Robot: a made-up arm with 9 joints. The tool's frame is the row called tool. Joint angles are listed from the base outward.
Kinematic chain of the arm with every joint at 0, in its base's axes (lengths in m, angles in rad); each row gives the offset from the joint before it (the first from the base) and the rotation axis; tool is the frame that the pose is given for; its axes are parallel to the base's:
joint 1: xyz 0 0 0.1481 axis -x
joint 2: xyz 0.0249 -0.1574 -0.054 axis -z
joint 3: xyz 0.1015 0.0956 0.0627 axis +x
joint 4: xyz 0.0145 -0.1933 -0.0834 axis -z
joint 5: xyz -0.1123 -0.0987 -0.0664 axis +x
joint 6: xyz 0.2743 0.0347 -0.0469 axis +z
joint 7: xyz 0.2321 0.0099 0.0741 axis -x
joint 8: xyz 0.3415 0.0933 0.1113 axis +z
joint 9: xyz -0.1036 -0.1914 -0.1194 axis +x
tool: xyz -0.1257 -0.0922 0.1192
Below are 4 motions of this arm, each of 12 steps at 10 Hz.
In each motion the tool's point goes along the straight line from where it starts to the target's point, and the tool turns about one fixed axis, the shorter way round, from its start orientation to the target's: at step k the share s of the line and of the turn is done. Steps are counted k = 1, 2, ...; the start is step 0. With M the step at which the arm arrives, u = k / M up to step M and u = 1 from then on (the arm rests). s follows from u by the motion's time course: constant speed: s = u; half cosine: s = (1 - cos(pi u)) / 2; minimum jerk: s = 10 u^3 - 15 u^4 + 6 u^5.
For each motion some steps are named. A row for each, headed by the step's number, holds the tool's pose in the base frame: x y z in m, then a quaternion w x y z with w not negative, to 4 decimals.
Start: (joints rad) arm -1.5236 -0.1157 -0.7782 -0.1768 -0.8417 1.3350 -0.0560 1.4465 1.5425
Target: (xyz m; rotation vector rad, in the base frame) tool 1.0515 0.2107 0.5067 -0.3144 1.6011 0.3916
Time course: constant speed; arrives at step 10
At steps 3, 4, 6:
3: 0.7402 0.5947 -0.0279 0.3326 -0.0381 0.7552 0.5635
4: 0.7846 0.5398 0.0484 0.3888 -0.0539 0.7619 0.5152
6: 0.8736 0.4301 0.2012 0.4941 -0.0846 0.7620 0.4099

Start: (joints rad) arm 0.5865 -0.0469 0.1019 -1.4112 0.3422 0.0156 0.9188 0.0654 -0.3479
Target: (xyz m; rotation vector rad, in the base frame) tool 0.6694 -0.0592 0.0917 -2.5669 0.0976 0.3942
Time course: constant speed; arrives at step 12
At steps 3, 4, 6, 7, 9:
3: 0.4100 0.1927 0.1147 0.5035 -0.6378 -0.0989 0.5745
4: 0.4388 0.1647 0.1122 0.4851 -0.6868 -0.0848 0.5346
6: 0.4964 0.1087 0.1070 0.4419 -0.7753 -0.0555 0.4479
7: 0.5253 0.0807 0.1045 0.4172 -0.8144 -0.0404 0.4014
9: 0.5829 0.0248 0.0994 0.3623 -0.8813 -0.0098 0.3032

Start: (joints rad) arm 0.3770 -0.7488 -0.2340 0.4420 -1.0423 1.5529 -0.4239 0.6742 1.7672
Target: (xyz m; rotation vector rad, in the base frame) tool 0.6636 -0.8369 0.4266 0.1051 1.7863 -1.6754
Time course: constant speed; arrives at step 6
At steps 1, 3, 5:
1: 0.6347 -0.4459 -0.2851 0.4262 0.0711 0.8747 -0.2196
3: 0.6463 -0.6023 -0.0004 0.4019 0.0604 0.8211 -0.4007
5: 0.6578 -0.7587 0.2843 0.3629 0.0475 0.7377 -0.5673

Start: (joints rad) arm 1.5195 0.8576 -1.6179 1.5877 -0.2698 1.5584 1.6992 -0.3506 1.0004
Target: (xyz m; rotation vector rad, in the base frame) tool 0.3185 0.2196 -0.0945 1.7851 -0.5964 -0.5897
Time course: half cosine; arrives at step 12
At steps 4, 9, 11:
4: 0.2931 0.3141 0.3756 0.3891 0.8787 -0.1883 0.2025
9: 0.3135 0.2381 -0.0027 0.5301 0.7955 -0.2444 -0.1625
11: 0.3179 0.2217 -0.0838 0.5496 0.7599 -0.2514 -0.2393

